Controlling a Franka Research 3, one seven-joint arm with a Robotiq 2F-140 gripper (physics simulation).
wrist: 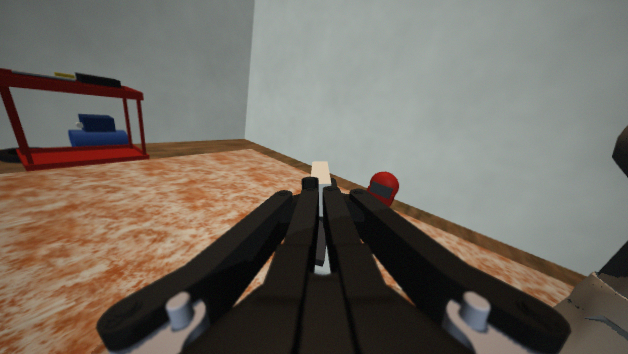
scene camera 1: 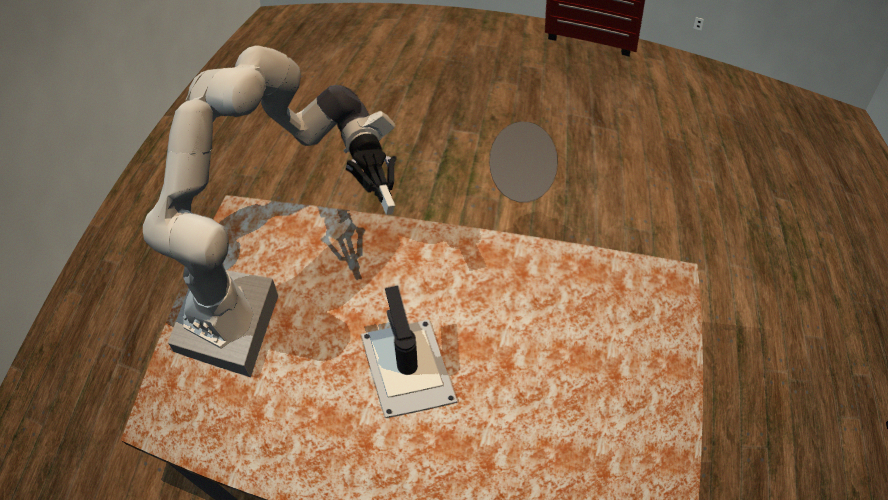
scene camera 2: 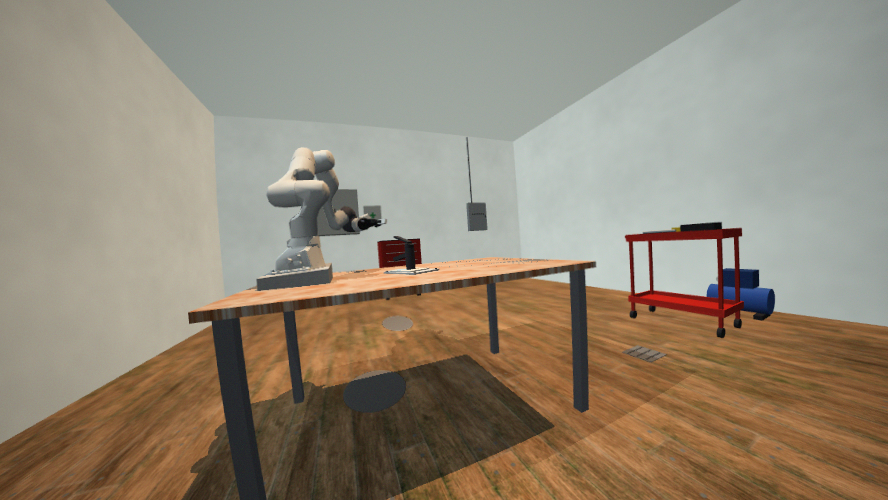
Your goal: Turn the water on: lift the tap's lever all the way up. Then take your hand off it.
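Observation:
The black tap stands upright on a pale plate on the table. Its lever points toward the table's far edge in scene camera 1; in scene camera 2 it slopes up toward its free end. My gripper is shut with nothing between the fingers. It is in the air beyond the lever's free end, higher than the lever and clearly apart from it. In the wrist view the shut fingers cover the middle, and I cannot make out the tap there.
The robot's base block is on the table, left of the tap. A red cart and a red drawer cabinet stand on the floor away from the table.

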